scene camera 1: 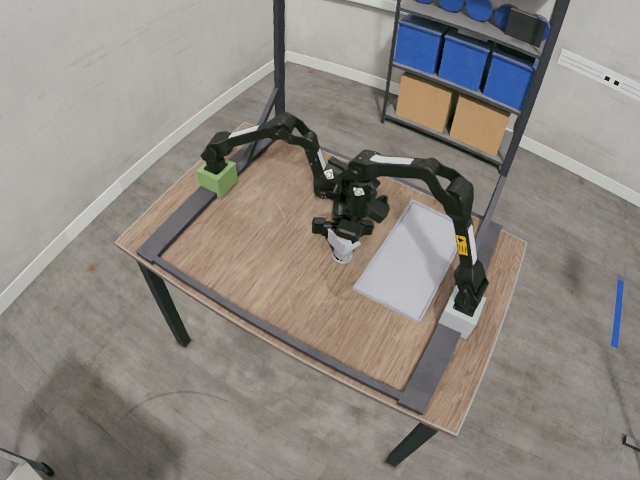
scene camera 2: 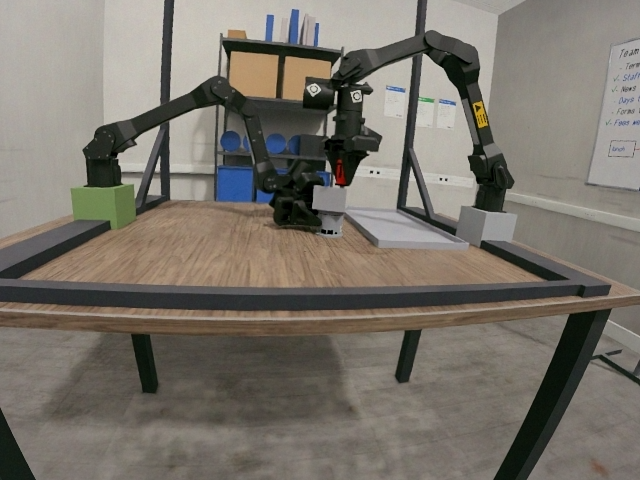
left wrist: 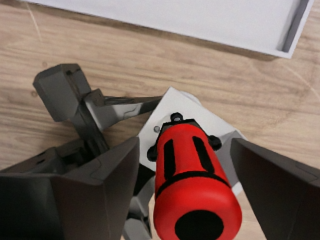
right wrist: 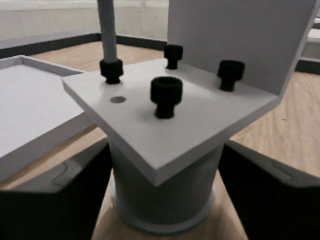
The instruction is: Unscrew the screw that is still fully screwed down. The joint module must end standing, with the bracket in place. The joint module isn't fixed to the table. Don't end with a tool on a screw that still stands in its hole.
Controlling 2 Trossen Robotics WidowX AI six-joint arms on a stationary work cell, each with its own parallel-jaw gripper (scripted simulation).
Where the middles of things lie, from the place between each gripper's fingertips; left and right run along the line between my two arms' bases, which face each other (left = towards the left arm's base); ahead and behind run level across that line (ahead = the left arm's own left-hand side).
My left hand is 10 mm short of the grey bracket (scene camera 2: 324, 198), 20 mm to the left of it and 80 mm above it. From my left hand the other things lie so: grey joint module (right wrist: 186, 198): 10 mm ahead, 20 mm to the right, 120 mm below; shallow grey tray (scene camera 1: 405, 272): 120 mm behind, 170 mm to the left, 140 mm below.
The grey joint module lies 2 cm ahead of my right hand and 2 cm to the left of it. Round my right hand: grey bracket: 2 cm ahead, 2 cm to the left, 4 cm above; then shallow grey tray: 10 cm behind, 21 cm to the left, 3 cm below.
